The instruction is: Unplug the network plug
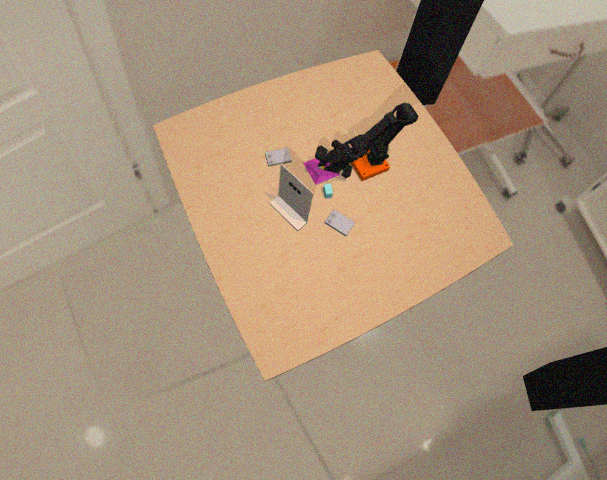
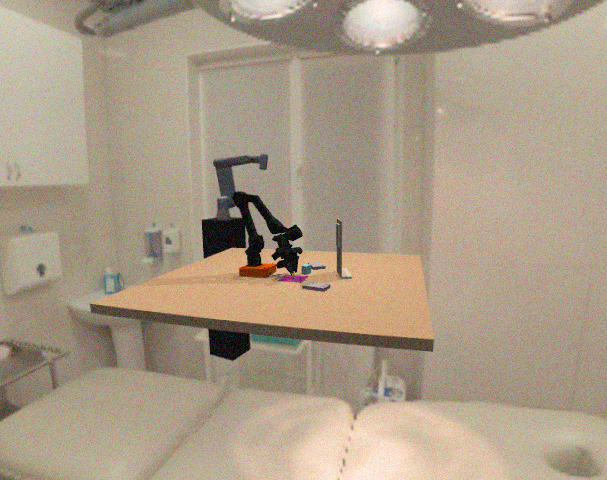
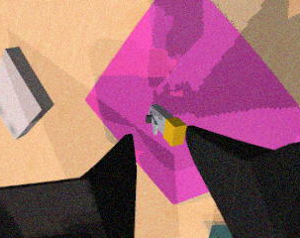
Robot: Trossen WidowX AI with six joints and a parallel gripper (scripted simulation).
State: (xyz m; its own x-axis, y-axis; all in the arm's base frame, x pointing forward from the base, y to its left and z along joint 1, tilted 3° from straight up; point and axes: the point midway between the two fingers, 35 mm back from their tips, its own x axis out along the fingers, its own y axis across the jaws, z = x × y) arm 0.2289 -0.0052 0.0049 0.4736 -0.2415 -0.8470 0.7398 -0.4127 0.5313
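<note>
Right now the grey network plug is 10 mm below my gripper tip. From my gripper tip the other things lie so: upright grey panel 170 mm ahead, 160 mm to the left, 100 mm above; magenta marked square 20 mm below; teal block 120 mm to the left.
</note>
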